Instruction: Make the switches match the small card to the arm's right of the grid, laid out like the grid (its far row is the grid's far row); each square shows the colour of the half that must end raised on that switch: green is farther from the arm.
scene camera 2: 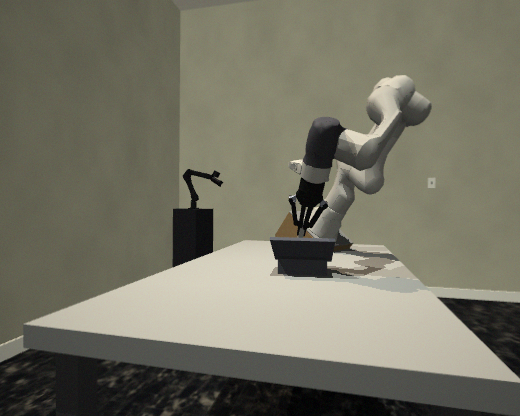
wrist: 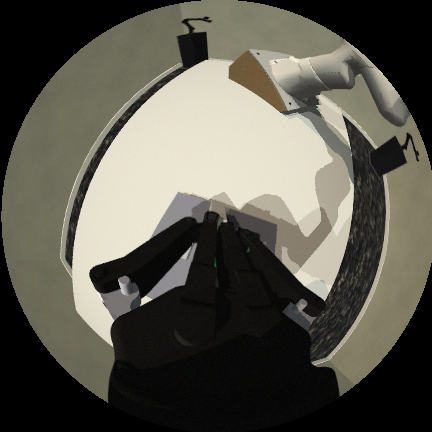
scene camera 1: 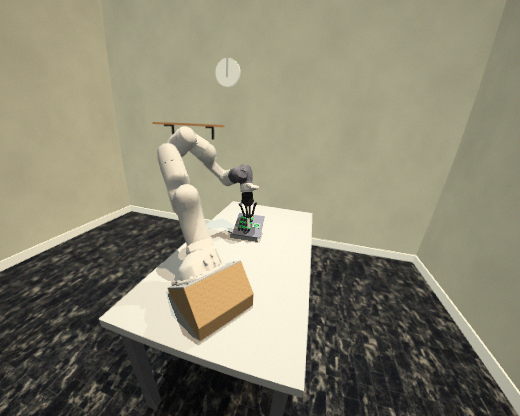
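A grey switch box [scene camera 1: 244,237] [scene camera 2: 302,249] [wrist: 172,212] stands on the white table, its top tilted. In the scene camera 1 view green marks of the switch grid show on its top; which halves are raised is too small to tell. The small card [scene camera 1: 257,225] with green on it lies on the box's top, to the right of the grid in that view. My gripper [scene camera 1: 248,223] [scene camera 2: 301,234] [wrist: 214,209] is shut and empty, pointing down with its fingertips at the top of the box, over the grid. In the wrist view the fingers hide most of the switches.
The white table [scene camera 1: 280,280] [scene camera 2: 200,310] [wrist: 150,140] bears the box and the arm. The arm's base sits on a wooden wedge block [scene camera 1: 220,300] [wrist: 255,80] at the table's other end. Black pedestals [scene camera 2: 193,237] [wrist: 194,49] with small black arms stand beyond the table.
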